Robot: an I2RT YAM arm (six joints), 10 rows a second.
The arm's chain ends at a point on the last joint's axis. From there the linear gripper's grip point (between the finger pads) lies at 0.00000 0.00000 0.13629 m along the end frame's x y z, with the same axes.
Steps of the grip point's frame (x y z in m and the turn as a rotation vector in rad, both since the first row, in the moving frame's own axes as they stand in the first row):
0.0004, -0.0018, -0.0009, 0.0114, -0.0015, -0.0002
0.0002, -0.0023, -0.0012, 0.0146, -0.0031, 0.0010
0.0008, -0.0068, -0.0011, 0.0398, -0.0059, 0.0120
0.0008, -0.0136, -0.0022, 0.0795, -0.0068, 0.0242
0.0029, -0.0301, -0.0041, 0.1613, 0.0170, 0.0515
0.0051, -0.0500, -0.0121, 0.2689, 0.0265, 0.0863
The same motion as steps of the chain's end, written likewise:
0.0006, -0.0002, -0.0009, 0.0114, -0.0015, -0.0002
0.0006, -0.0003, -0.0012, 0.0146, -0.0031, 0.0010
0.0016, -0.0014, -0.0010, 0.0398, -0.0059, 0.0120
0.0016, -0.0028, -0.0018, 0.0795, -0.0068, 0.0242
0.0000, -0.0083, -0.0023, 0.1613, 0.0170, 0.0515
0.0000, -0.0140, -0.0072, 0.2689, 0.0265, 0.0863

